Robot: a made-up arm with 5 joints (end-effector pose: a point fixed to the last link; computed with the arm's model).
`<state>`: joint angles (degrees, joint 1 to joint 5).
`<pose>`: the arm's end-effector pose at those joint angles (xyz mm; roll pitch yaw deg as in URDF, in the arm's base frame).
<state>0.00 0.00 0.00 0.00 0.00</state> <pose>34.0 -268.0 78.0 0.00 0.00 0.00</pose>
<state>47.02 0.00 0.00 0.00 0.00</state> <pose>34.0 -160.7 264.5 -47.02 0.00 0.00</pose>
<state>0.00 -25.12 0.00 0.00 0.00</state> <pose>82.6 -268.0 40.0 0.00 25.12 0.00</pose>
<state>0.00 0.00 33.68 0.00 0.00</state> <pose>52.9 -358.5 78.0 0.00 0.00 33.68</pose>
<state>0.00 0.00 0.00 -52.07 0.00</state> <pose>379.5 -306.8 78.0 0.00 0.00 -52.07</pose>
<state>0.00 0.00 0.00 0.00 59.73</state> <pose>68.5 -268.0 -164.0 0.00 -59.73 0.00</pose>
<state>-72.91 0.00 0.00 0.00 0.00</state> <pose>34.0 -107.4 -199.3 72.91 0.00 0.00</pose>
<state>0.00 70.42 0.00 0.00 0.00</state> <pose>-127.1 -268.0 50.4 0.00 -70.42 0.00</pose>
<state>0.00 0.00 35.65 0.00 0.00</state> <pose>55.6 -363.3 78.0 0.00 0.00 35.65</pose>
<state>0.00 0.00 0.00 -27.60 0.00</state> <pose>222.0 -248.8 78.0 0.00 0.00 -27.60</pose>
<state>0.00 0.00 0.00 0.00 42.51</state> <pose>32.5 -268.0 -100.0 0.00 -42.51 0.00</pose>
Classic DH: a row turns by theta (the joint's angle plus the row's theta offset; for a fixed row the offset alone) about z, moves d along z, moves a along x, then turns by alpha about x. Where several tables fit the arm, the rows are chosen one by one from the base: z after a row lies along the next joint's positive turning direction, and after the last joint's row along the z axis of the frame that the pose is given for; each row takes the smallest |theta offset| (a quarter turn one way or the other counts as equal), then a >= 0, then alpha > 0; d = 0 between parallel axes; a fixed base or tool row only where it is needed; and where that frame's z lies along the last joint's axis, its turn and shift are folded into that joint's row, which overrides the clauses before.
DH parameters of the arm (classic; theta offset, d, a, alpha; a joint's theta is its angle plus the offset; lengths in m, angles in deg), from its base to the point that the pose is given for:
base (fixed): -90 0.048 0 90
joint 1: -90 0.027 0.098 -90
joint 2: 90 0.282 0.22 -90
joint 3: 85.86 0 -0.3599 0
joint 4: -85.86 0.037 0.095 90
joint 5: 0 -0.373 -0.228 -90
tool (fixed): 0 0.091 0 0

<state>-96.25 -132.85 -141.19 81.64 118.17</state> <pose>-450.0 237.6 172.1 39.90 -26.79 25.00</pose>
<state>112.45 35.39 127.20 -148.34 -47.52</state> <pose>359.7 366.6 -384.0 -97.05 -18.38 -7.60</pose>
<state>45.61 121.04 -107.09 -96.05 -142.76</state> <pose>177.5 -709.8 -137.0 117.16 -61.72 72.68</pose>
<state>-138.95 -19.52 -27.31 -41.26 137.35</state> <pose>338.2 760.4 -53.1 28.48 5.72 -91.55</pose>
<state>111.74 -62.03 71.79 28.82 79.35</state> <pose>-86.9 -129.6 663.2 -9.25 20.52 24.53</pose>
